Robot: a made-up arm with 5 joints.
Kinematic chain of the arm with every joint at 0, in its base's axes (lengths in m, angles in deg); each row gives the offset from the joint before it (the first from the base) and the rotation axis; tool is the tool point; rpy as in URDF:
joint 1: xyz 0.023 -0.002 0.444 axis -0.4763 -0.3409 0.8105
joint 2: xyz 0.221 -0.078 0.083 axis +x
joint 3: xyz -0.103 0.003 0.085 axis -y
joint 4: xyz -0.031 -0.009 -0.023 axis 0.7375 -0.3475 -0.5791
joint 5: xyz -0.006 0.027 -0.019 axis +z
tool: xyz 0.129 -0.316 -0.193 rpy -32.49 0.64 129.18
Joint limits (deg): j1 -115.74..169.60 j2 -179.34..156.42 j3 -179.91..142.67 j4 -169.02..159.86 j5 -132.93..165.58
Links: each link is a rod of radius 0.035 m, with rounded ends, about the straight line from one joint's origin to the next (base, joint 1, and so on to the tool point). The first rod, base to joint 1, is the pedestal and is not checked.
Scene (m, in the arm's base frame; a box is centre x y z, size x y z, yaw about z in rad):
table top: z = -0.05
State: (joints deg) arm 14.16 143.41 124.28 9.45 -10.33
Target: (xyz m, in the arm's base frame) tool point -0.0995 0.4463 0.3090
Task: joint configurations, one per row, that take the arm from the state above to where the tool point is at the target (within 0.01 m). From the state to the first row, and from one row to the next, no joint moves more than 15 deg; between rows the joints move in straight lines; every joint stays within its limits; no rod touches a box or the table.
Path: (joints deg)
1: 27.40 145.27 121.00 10.78 -16.15
2: 40.65 147.13 117.72 12.11 -21.97
3: 53.89 148.99 114.44 13.44 -27.79
4: 67.14 150.84 111.16 14.77 -33.61
5: 80.38 152.70 107.88 16.11 -39.43
6: 93.62 154.56 104.60 17.44 -45.25
7: 106.87 156.42 101.32 18.77 -51.07

